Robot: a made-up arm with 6 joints.
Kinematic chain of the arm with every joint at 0, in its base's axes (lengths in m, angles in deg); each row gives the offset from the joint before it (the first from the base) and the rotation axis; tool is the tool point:
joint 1: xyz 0 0 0.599 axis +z
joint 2: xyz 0.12 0 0 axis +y
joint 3: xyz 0 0 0.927 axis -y
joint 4: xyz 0 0 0.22 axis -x
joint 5: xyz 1.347 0 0 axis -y
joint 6: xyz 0.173 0 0 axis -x
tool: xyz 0 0 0
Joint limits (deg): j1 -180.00..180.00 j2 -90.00..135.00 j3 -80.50..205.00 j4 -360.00..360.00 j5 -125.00..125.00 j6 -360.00..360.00
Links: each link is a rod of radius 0.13 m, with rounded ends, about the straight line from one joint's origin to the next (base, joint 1, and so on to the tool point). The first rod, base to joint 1, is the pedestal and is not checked.
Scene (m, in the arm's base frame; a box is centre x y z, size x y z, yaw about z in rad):
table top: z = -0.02
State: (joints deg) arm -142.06 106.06 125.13 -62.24 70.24 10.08
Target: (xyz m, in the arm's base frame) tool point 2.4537 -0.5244 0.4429
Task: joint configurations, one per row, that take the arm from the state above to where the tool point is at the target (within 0.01 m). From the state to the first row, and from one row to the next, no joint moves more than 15 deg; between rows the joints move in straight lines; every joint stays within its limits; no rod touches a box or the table.
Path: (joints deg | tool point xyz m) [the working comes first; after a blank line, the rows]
Joints at the target: -9.63 105.00 97.15 -57.91 46.53 10.08
Straight joint move there: clear.

1: -127.35 105.94 122.02 -61.76 67.61 10.08 | -1.4996 -1.7326 1.0199
2: -112.63 105.82 118.91 -61.28 64.97 10.08 | -1.0228 -2.0961 0.9556
3: -97.92 105.71 115.80 -60.80 62.34 10.08 | -0.4585 -2.3250 0.8883
4: -83.20 105.59 112.70 -60.32 59.70 10.08 | 0.1553 -2.3982 0.8191
5: -68.49 105.47 109.59 -59.84 57.07 10.08 | 0.7741 -2.3065 0.7475
6: -53.78 105.35 106.48 -59.35 54.43 10.08 | 1.3533 -2.0525 0.6738
7: -39.06 105.24 103.37 -58.87 51.80 10.08 | 1.8501 -1.6513 0.5980
8: -24.35 105.12 100.26 -58.39 49.16 10.08 | 2.2264 -1.1299 0.5211
9: -9.63 105.00 97.15 -57.91 46.53 10.08 | 2.4537 -0.5242 0.4429

